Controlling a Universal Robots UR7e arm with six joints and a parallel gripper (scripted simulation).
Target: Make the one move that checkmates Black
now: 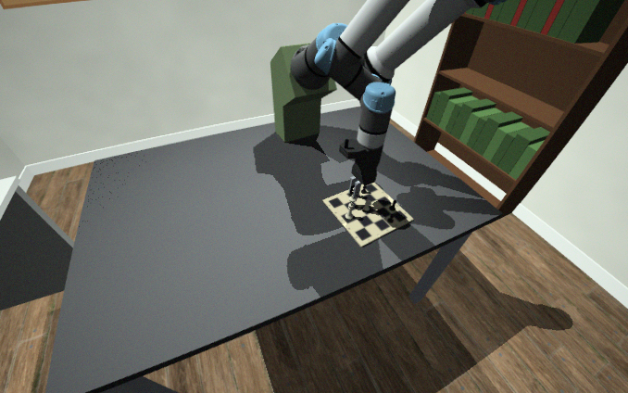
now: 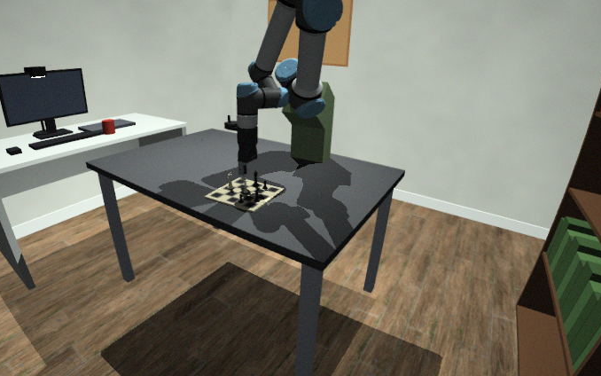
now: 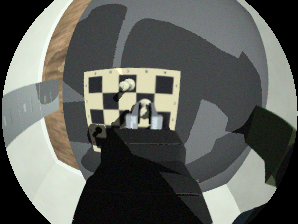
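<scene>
The white piece is 4 cm ahead of my hand, 3 cm to the right of it and 4 cm below it. The rest, counted from my hand: chessboard: 3 cm ahead, 4 cm to the left, 7 cm below; black piece: 4 cm behind, 3 cm to the left, 4 cm below.
</scene>
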